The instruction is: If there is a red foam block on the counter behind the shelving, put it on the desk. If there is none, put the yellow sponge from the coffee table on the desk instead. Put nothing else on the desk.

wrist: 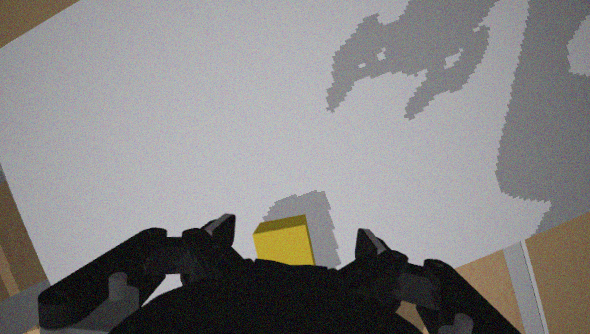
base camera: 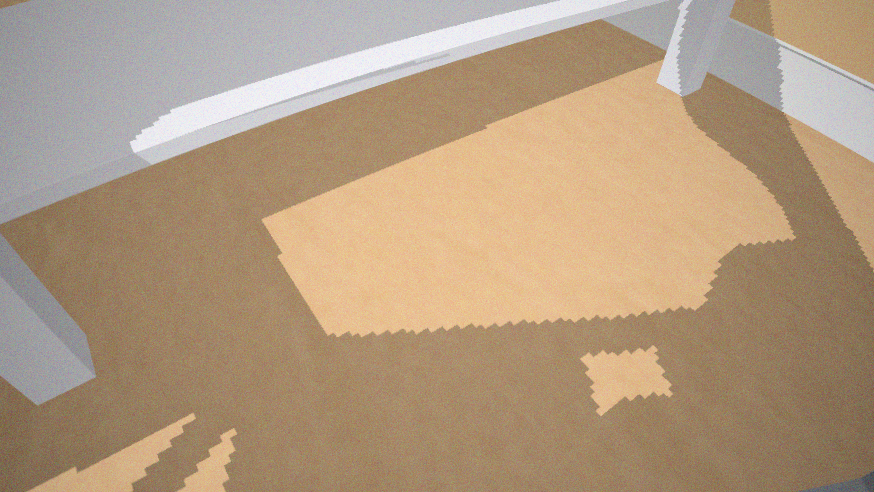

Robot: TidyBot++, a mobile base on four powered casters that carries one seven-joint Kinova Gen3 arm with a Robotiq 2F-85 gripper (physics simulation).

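Places are measured from the arm's base along level axes (x back, y right, z up), in centimetres.
Where they show: gripper, between the fingertips: (wrist: 295, 235).
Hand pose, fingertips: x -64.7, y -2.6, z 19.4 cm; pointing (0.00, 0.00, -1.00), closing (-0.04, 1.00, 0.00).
After its pixels a point has its place.
The yellow sponge (wrist: 284, 245) @(y -3.6, x -59.7, z 9.9 cm) lies on a white table top (wrist: 150, 125) @(y -24.3, x -71.3, z 5.4 cm) in the wrist view, low in the middle. Its lower part is hidden behind the black body of my gripper. My gripper (wrist: 295, 235) @(y -2.6, x -64.7, z 19.4 cm) is open and empty, above the table top. In the wrist view its two fingertips stand apart to the left and right of the sponge. The frames do not show whether the fingers are level with it. The red foam block, the counter and the shelving do not show in either view.
In the base camera view, a white table edge (base camera: 366, 82) @(y -2.6, x -50.6, z -25.5 cm) crosses the top. White legs (base camera: 36, 342) @(y -27.4, x -30.4, z -33.2 cm) (base camera: 703, 48) @(y 43.5, x -71.6, z -31.9 cm) stand on the wooden floor (base camera: 428, 391) @(y 1.1, x -28.4, z -39.6 cm) at left and upper right. A low white panel (base camera: 825, 91) @(y 60.5, x -64.2, z -34.0 cm) is at the right. Shadows cross the table top.
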